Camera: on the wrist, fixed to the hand. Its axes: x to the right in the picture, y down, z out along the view.
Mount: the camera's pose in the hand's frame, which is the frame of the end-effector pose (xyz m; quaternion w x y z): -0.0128 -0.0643 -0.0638 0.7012 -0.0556 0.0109 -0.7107
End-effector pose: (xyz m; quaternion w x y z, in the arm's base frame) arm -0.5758 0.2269 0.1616 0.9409 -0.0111 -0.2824 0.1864
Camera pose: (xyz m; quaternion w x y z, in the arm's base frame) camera -0.5293 0.1679 0.1094 0.7947 0.1386 -0.2060 -0.5538
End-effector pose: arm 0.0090 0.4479 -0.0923 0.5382 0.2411 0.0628 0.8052
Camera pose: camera 0.0376 0.4731 -0.1755 0.9623 0.0857 0.1765 0.1882
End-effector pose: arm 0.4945 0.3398 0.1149 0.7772 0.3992 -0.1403 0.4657
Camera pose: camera 0.5317 0.3640 0.0349 0.8997 0.3314 0.1679 -0.2293
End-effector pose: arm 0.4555 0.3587 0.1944 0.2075 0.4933 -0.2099 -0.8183
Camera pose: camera 0.5095 0.4099 0.1412 0.4063 -0.4924 -0.2512 0.7275
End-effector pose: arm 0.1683 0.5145 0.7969 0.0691 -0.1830 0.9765 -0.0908
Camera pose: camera 0.1916 0.4700 0.8734 0.0369 0.8252 -0.5605 0.0605
